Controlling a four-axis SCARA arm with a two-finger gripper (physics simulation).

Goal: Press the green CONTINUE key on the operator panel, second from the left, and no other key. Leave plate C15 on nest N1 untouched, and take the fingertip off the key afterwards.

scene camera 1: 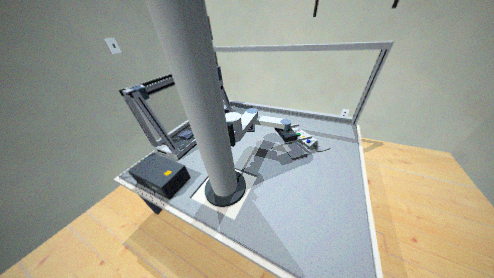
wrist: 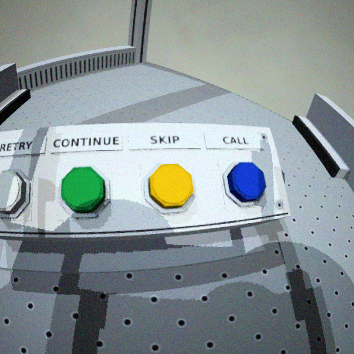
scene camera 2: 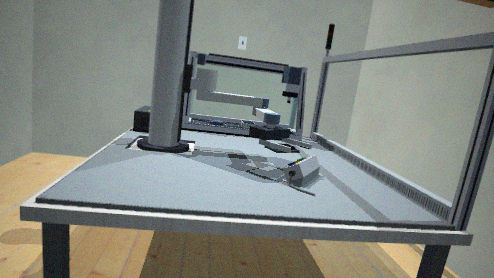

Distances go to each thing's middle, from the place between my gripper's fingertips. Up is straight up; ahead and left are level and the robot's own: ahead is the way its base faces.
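Labels:
Blue CALL key [wrist: 246, 182]: 40 mm to the right of my hand, 40 mm behind, 60 mm below. Yellow SKIP key [wrist: 170, 185]: 10 mm behind my hand, 60 mm below. Green CONTINUE key [wrist: 82, 188]: 40 mm to the left of my hand, 20 mm ahead, 60 mm below. Black box [scene camera 1: 151, 169]: 750 mm to the left of my hand, 700 mm behind, 70 mm below.

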